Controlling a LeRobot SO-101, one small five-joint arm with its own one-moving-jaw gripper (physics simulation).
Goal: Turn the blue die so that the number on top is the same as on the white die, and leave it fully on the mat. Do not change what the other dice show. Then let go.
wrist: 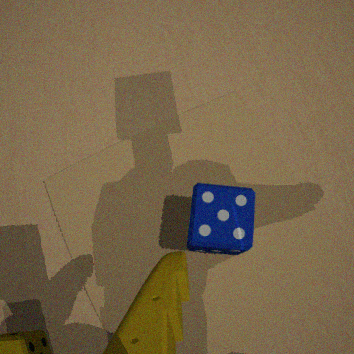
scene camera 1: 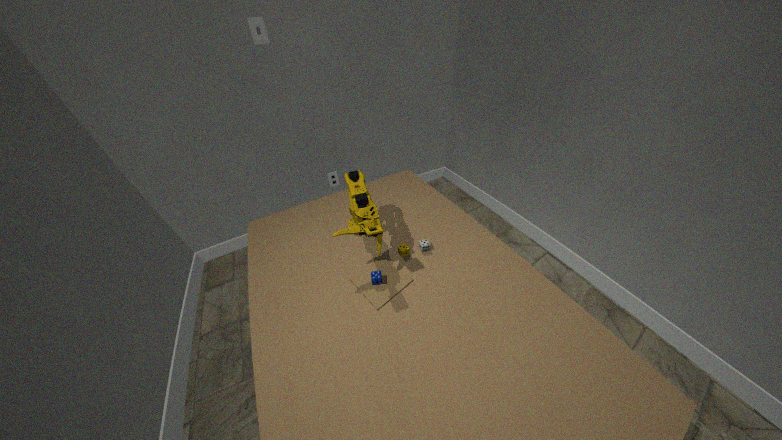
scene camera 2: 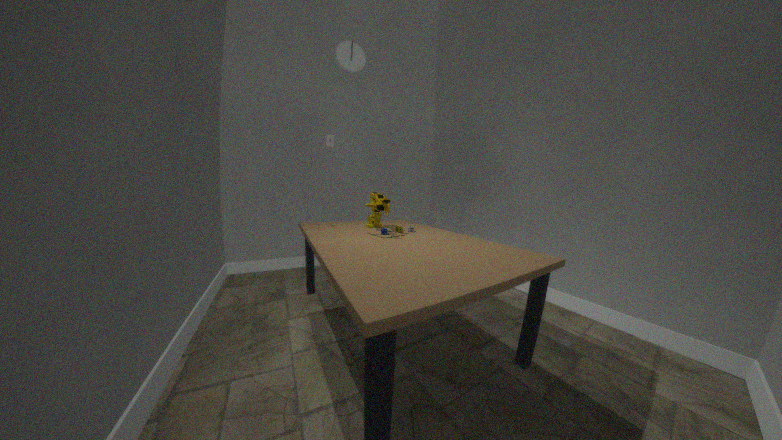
Scene:
A tan mat (wrist: 120,210) is 17 cm from the lens.

